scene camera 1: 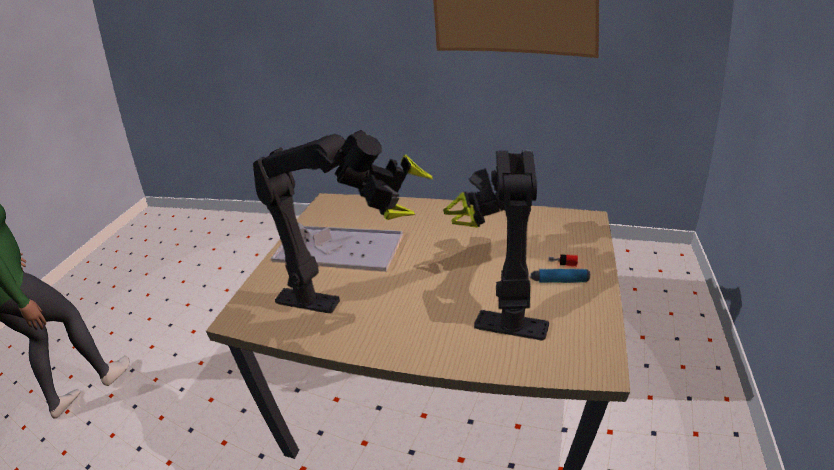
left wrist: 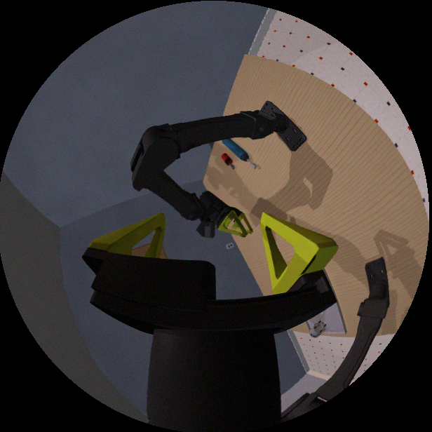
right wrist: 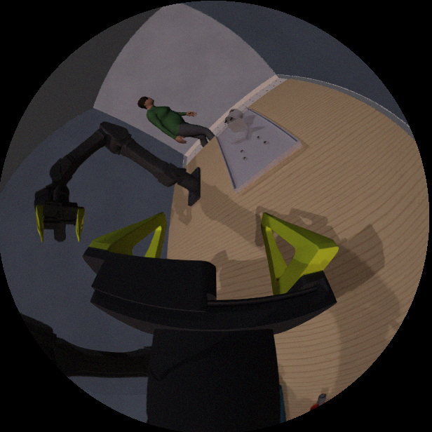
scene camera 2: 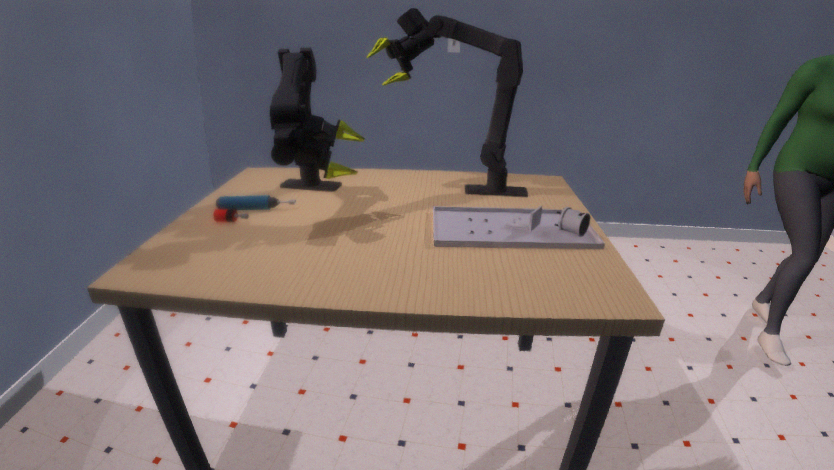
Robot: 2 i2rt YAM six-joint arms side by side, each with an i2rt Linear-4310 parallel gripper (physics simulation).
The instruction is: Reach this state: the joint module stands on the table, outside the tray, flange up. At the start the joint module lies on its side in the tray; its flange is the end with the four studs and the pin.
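Pixels of known places: left gripper, fingertip midpoint: (scene camera 1: 422,195) (scene camera 2: 375,71); right gripper, fingertip midpoint: (scene camera 1: 447,217) (scene camera 2: 360,156); left arm's base, link origin: (scene camera 1: 306,301) (scene camera 2: 495,191); right arm's base, link origin: (scene camera 1: 511,326) (scene camera 2: 310,186).
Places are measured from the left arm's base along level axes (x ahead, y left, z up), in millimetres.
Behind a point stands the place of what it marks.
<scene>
The pale grey joint module (scene camera 2: 574,222) @(y 169, x 336, z 46 mm) (left wrist: 318,327) (right wrist: 233,117) lies on its side in the tray (scene camera 2: 449,227) @(y -145, x 307, z 4 mm) (right wrist: 260,160), near one end. In scene camera 2 a dark round end faces right; small dark spots show at its left end, too small to tell as studs. In scene camera 1 the left arm partly covers it. My left gripper (scene camera 1: 422,195) @(y -382, x 13, z 371 mm) (scene camera 2: 375,70) @(y -382, x 13, z 371 mm) (right wrist: 60,239) is open and empty, high above the table, away from the tray. My right gripper (scene camera 1: 448,217) @(y -379, x 261, z 173 mm) (scene camera 2: 360,156) @(y -379, x 261, z 173 mm) (right wrist: 213,217) is open and empty, above the table.
A pale upright plate (scene camera 2: 535,218) @(y 74, x 307, z 40 mm) stands in the tray beside the module, with several small dark parts. A blue tool (scene camera 1: 563,275) @(y -741, x 213, z 34 mm) (scene camera 2: 245,202) @(y -729, x 246, z 29 mm) (left wrist: 235,149) and a red tool (scene camera 1: 569,260) @(y -761, x 304, z 27 mm) (scene camera 2: 225,215) @(y -750, x 333, z 24 mm) (left wrist: 227,159) lie on the table by the right arm.
</scene>
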